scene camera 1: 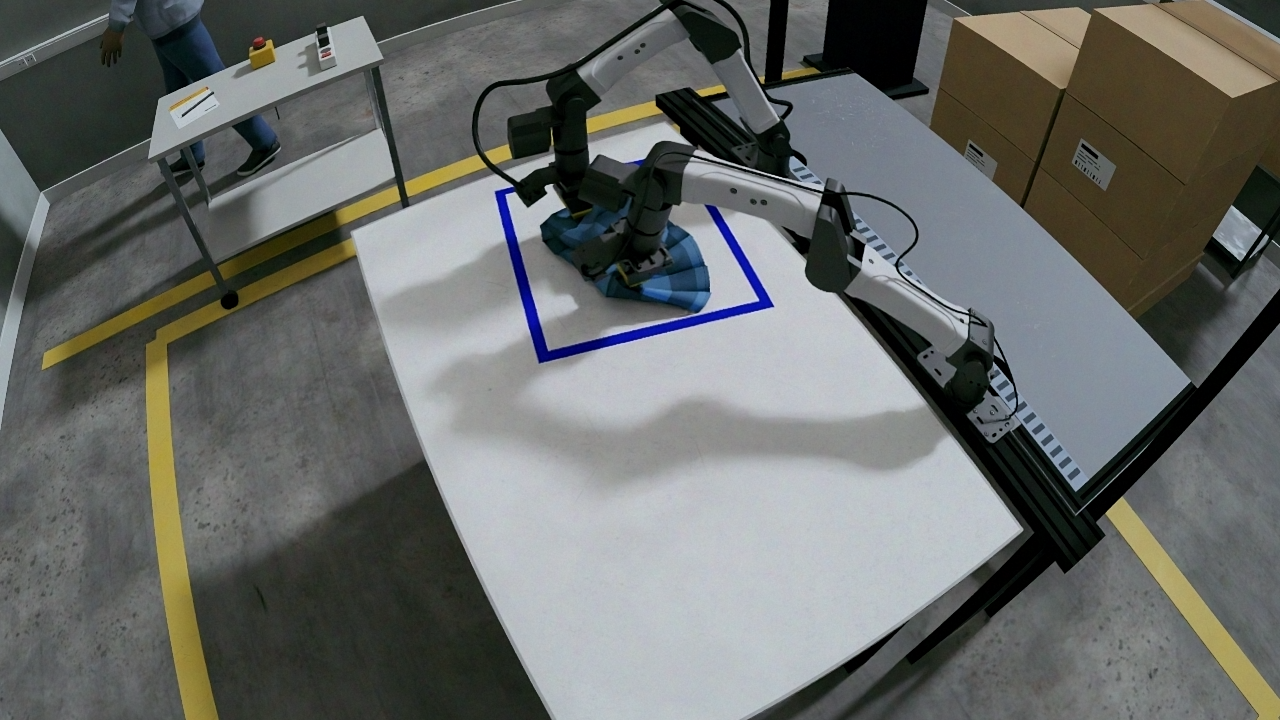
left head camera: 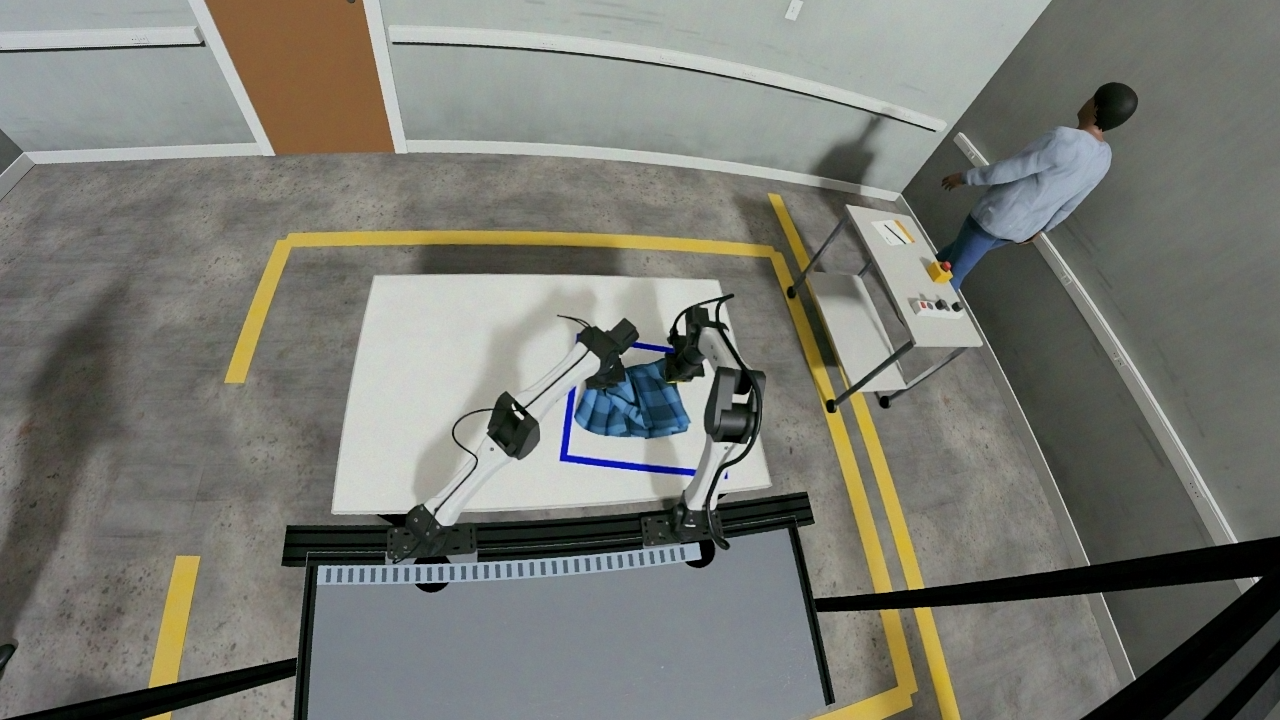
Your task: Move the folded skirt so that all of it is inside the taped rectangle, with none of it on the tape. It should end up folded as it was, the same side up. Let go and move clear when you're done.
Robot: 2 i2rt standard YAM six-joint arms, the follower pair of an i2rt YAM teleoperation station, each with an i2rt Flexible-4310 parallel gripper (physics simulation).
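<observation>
The blue plaid skirt [left head camera: 637, 413] [scene camera 1: 687, 268] is fanned out, with ridges in its cloth, within the blue taped rectangle [left head camera: 626, 464] [scene camera 1: 644, 333]. Its pleated edge comes very close to the tape at the left in the head view; whether it clears it there is hard to tell. My left gripper [left head camera: 606, 383] [scene camera 1: 633, 275] is down at the skirt's upper left part in the head view. My right gripper [left head camera: 677, 379] [scene camera 1: 580, 213] is down at its upper right corner there. The fingertips are largely hidden, so their opening is unclear. The arms hide part of the skirt and the tape.
The white table [left head camera: 429, 358] [scene camera 1: 680, 555] carries the rectangle near its right side in the head view. The arms stand on a black rail [left head camera: 554, 542] along the table's edge. A grey cart [left head camera: 957, 333] [scene camera 1: 268, 85] and a person [left head camera: 1042, 183] are beyond the table.
</observation>
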